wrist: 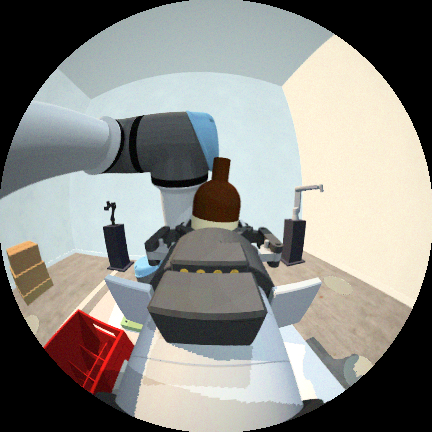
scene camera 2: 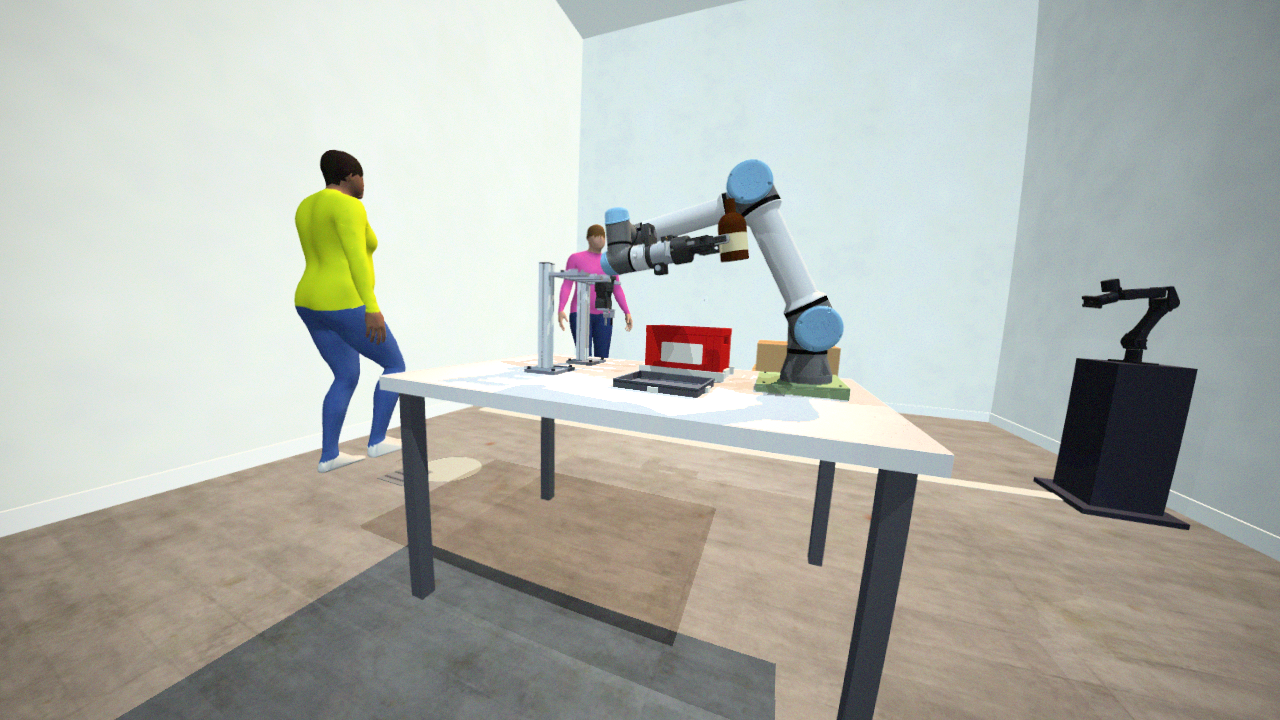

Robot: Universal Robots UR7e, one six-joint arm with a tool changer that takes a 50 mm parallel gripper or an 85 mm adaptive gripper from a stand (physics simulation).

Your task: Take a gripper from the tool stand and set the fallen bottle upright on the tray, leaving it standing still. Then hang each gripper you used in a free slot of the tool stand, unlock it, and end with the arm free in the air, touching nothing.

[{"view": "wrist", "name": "brown bottle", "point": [216,202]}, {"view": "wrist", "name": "gripper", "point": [209,249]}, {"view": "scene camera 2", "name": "brown bottle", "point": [732,223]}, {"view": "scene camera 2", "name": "gripper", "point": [679,250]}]
